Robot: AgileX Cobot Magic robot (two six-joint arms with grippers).
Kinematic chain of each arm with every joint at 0, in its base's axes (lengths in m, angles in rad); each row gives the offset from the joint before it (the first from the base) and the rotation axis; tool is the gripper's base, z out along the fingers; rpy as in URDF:
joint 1: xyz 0 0 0.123 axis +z
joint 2: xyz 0 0 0 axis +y
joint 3: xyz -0.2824 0 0.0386 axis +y
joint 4: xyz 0.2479 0 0.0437 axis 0.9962 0 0.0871
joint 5: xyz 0 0 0 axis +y
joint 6: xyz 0.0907 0 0.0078 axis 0.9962 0 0.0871
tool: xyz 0 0 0 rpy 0 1.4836 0
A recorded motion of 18 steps. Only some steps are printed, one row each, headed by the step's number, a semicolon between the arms.
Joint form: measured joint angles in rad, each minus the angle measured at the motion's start. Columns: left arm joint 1, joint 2, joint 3, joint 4, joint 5, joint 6; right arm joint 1, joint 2, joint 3, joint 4, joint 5, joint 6.
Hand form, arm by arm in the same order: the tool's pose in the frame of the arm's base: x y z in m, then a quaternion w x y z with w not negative. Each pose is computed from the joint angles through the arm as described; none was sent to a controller.
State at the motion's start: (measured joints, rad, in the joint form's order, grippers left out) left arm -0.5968 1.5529 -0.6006 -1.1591 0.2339 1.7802; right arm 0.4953 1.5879 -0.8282 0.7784 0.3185 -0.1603
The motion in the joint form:
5: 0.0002 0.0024 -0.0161 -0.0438 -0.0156 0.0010; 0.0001 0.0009 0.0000 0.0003 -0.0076 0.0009
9: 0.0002 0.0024 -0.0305 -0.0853 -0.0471 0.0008; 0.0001 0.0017 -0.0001 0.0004 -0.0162 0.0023
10: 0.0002 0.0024 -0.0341 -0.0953 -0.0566 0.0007; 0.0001 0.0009 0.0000 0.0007 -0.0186 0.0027
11: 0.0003 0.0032 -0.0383 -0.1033 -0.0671 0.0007; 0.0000 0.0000 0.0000 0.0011 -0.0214 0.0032
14: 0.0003 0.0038 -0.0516 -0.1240 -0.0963 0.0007; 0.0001 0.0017 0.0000 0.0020 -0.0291 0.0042
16: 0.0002 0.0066 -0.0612 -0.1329 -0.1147 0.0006; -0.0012 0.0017 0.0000 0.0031 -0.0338 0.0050
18: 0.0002 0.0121 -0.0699 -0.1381 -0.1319 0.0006; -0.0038 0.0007 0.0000 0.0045 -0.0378 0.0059
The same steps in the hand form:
5: 0.2122 -0.1665 0.1603 0.31234 0.55311 0.76610 -0.09800; 0.2622 0.1640 0.1958 0.22761 0.01099 0.93908 0.25731
9: 0.2178 -0.1674 0.1644 0.32662 0.53135 0.77618 -0.09230; 0.2630 0.1639 0.1959 0.23111 0.01297 0.93838 0.25665
10: 0.2193 -0.1676 0.1654 0.33033 0.52572 0.77870 -0.09011; 0.2631 0.1638 0.1962 0.23242 0.01359 0.93802 0.25674
11: 0.2210 -0.1676 0.1663 0.33402 0.52070 0.78085 -0.08708; 0.2633 0.1636 0.1966 0.23399 0.01440 0.93758 0.25686
14: 0.2259 -0.1680 0.1698 0.34544 0.50707 0.78575 -0.07843; 0.2640 0.1636 0.1963 0.23662 0.01641 0.93707 0.25620
16: 0.2292 -0.1684 0.1717 0.35180 0.50007 0.78801 -0.07223; 0.2646 0.1631 0.1965 0.23875 0.01854 0.93654 0.25603
18: 0.2323 -0.1687 0.1725 0.35613 0.49491 0.78988 -0.06576; 0.2653 0.1623 0.1969 0.24107 0.02129 0.93587 0.25607

